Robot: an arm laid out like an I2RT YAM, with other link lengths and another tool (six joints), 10 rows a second.
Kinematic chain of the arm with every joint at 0, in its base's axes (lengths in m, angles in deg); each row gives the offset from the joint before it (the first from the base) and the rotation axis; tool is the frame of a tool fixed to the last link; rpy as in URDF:
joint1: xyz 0 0 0.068 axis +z
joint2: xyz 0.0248 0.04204 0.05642 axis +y
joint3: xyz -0.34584 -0.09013 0 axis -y
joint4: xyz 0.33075 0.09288 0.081 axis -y
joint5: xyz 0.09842 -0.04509 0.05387 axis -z
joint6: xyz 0.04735 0 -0.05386 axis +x
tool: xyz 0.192 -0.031 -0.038 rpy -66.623 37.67 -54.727
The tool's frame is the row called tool.
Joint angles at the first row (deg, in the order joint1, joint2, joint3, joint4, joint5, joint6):
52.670, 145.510, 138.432, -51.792, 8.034, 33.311
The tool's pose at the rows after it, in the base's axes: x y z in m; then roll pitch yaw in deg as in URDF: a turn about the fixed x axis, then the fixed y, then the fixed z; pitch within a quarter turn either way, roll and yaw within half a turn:
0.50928 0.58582 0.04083 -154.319 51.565 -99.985
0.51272 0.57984 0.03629 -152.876 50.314 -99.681
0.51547 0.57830 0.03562 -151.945 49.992 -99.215
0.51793 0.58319 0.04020 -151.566 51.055 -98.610
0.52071 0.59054 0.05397 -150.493 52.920 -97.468
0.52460 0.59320 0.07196 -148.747 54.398 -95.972
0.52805 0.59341 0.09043 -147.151 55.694 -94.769
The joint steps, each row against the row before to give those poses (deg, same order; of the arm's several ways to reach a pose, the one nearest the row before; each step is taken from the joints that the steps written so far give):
-0.024, 1.889, 2.615, -2.459, 2.585, -0.041
0.013, 0.510, 0.210, -0.400, 1.612, 0.054
-0.011, 0.201, 0.145, 0.076, 0.709, -0.120
-0.044, -0.148, 0.176, 0.764, -0.431, -0.171
0.043, -0.773, 0.214, 0.972, -0.420, -0.046
-0.088, -1.237, -0.002, 0.611, 0.019, -0.228
-0.173, -1.334, -0.020, 0.292, 0.031, -0.106

